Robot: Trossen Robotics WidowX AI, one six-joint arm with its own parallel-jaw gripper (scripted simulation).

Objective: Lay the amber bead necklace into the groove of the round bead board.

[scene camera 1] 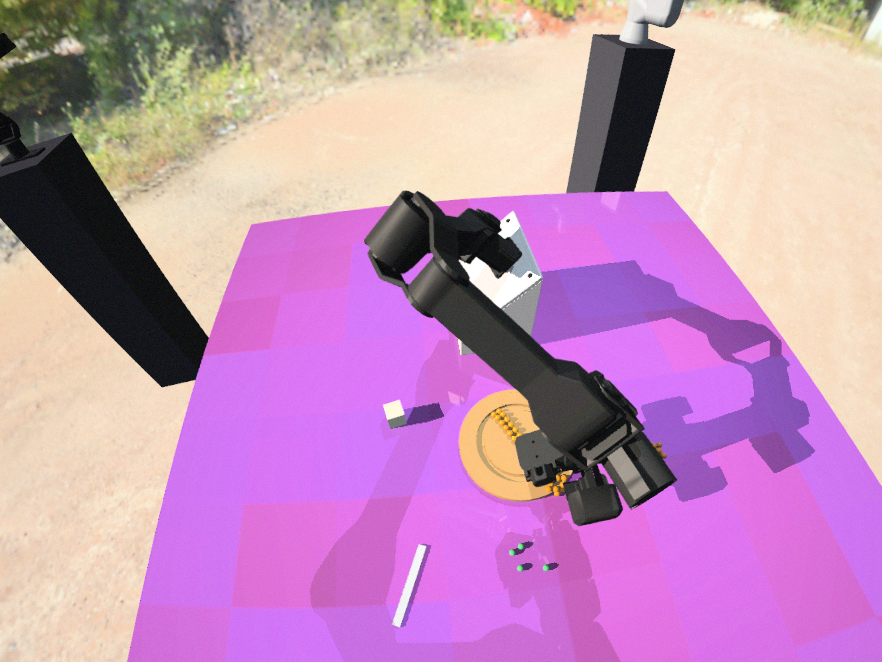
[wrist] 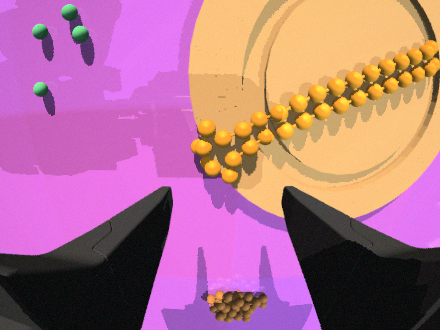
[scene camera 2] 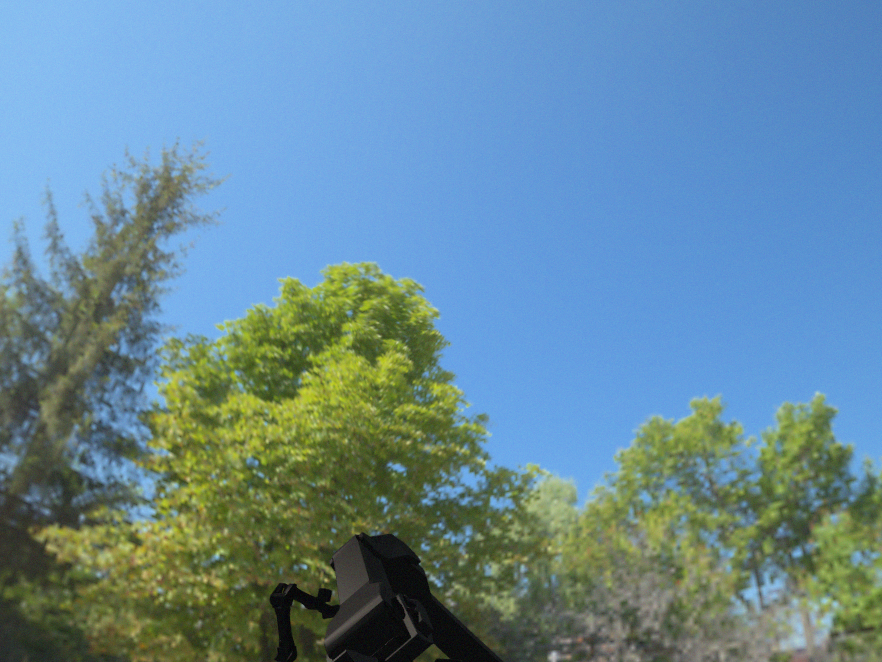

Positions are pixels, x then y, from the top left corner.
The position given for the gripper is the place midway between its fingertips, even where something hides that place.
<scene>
The gripper shows in scene camera 1 (565,473) and in the wrist view (227,195); in scene camera 2 it is out of frame. A white bar shows in scene camera 1 (419,555); in the wrist view it is out of frame, in scene camera 2 it is out of frame.
</scene>
